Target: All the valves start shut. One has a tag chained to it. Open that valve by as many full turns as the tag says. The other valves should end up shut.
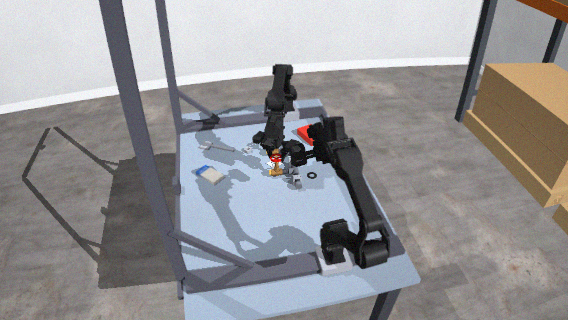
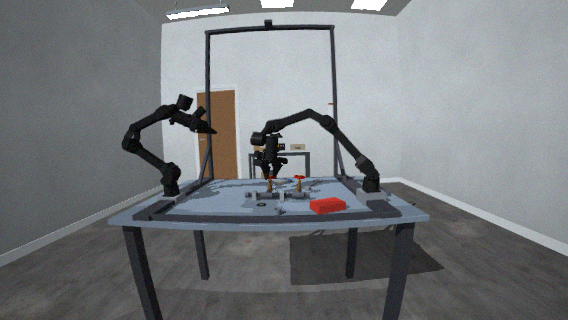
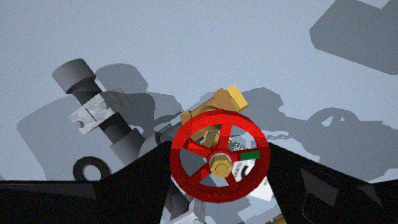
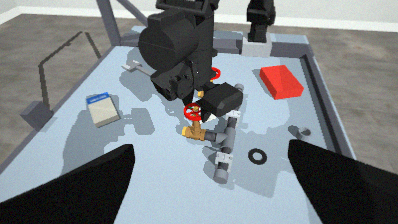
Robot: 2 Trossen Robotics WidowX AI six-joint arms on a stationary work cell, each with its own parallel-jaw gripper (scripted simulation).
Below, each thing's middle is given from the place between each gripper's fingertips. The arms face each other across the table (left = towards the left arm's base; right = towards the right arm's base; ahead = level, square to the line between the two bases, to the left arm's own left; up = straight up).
Labels:
Now: the blue-and-beige box (image 4: pixel 102 110) 28 cm behind my left hand, 11 cm below it and 4 cm to the left of it. Also, from my left hand: red block (image 4: pixel 281 83): 25 cm to the left, 20 cm ahead, 10 cm below.
Right now the blue-and-beige box is 360 mm behind my right hand (image 1: pixel 308 145), 300 mm to the left of it and 320 mm below it. Also, from my right hand: red block (120 mm ahead, 520 mm to the left, 310 mm below).

